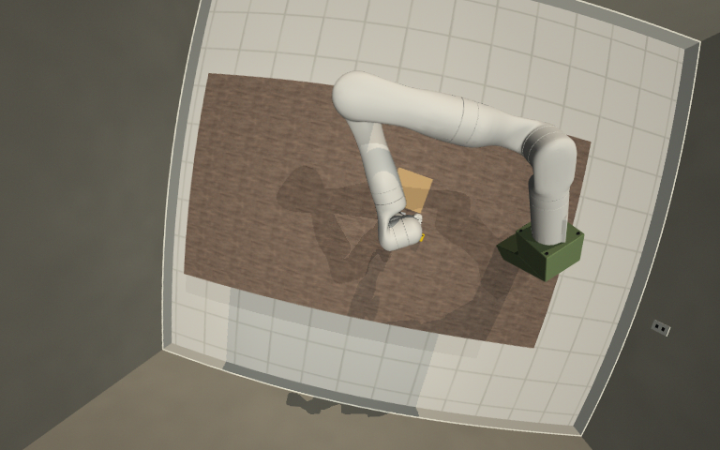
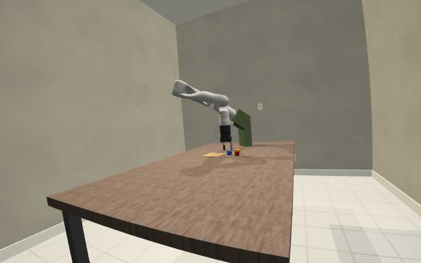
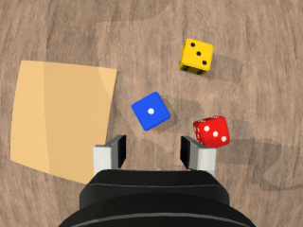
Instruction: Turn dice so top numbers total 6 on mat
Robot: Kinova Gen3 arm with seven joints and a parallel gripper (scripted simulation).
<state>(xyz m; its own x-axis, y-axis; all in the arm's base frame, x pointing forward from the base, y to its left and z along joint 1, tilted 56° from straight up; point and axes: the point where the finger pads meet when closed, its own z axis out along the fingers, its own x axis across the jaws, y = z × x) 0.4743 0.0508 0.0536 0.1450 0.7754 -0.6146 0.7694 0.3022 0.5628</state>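
Right now the blue die is 40 mm below my hand and 30 mm behind it. Also, from my hand: yellow die 80 mm behind, 60 mm to the left, 40 mm below; tan mat 120 mm to the right, 60 mm below, 40 mm behind; red die 60 mm to the left, 40 mm below.
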